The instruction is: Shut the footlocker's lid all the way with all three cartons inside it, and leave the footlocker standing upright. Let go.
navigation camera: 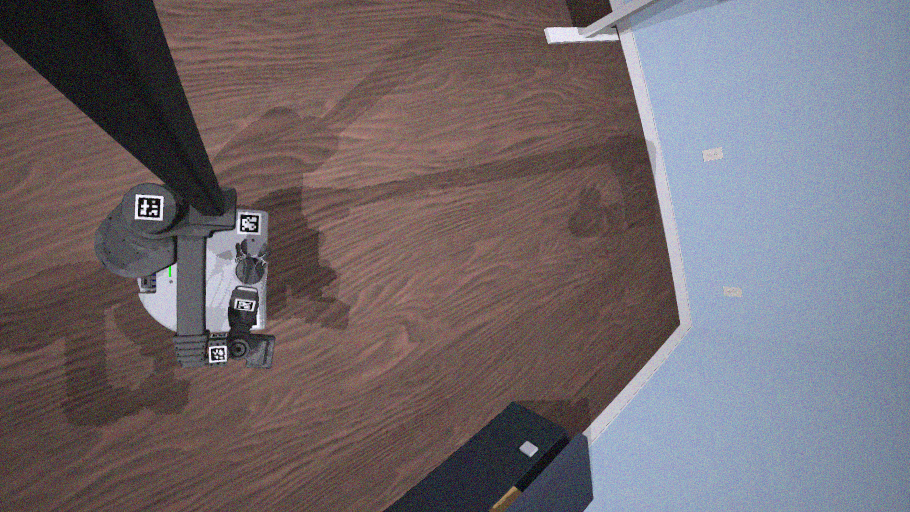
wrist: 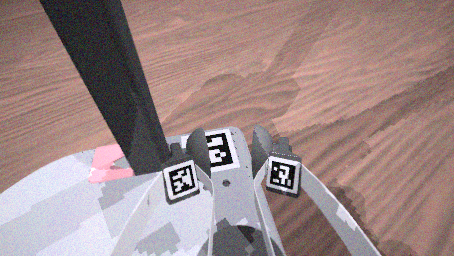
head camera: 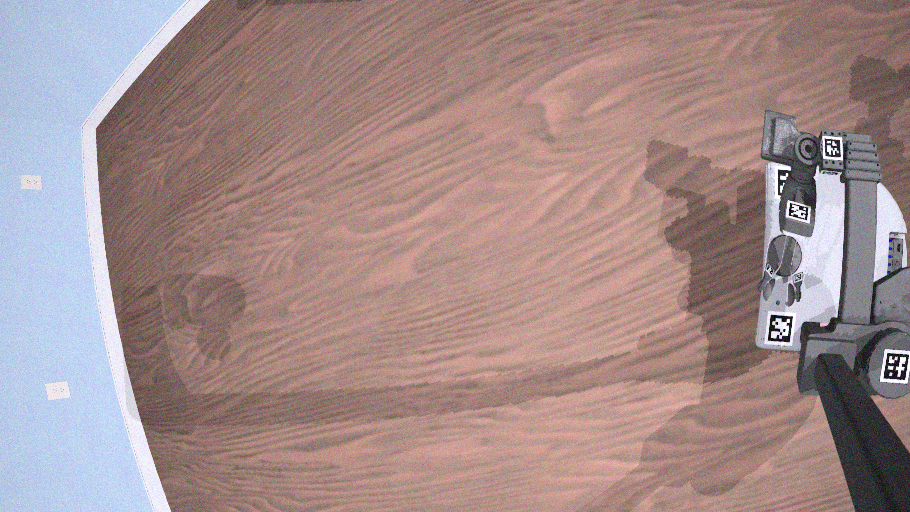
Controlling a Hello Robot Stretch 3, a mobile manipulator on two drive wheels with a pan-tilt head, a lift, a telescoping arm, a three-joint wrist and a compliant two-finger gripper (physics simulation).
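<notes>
The dark footlocker [navigation camera: 470, 448] stands upright on the floor by the wall, partly cut off at the lower edge of the navigation view. A pale latch piece shows on its front. Its lid [navigation camera: 563, 474] is partly open, leaving a gap above the front wall. Part of a tan carton [navigation camera: 507, 498] shows in the gap; the other cartons do not show. The footlocker does not show in the head or wrist view. My gripper [head camera: 780, 289] [navigation camera: 252, 247] [wrist: 229, 145] is open and empty, held over my own base, well apart from the footlocker, its fingertips separated.
My white base [head camera: 827, 222] [navigation camera: 155, 305] [wrist: 65, 190] lies beneath the arm and wrist, beside the black mast [head camera: 859, 433] [navigation camera: 120, 95] [wrist: 105, 75]. A blue wall [head camera: 38, 286] [navigation camera: 795, 222] with a white baseboard bounds the floor. A white piece [navigation camera: 563, 35] juts from the wall's far end.
</notes>
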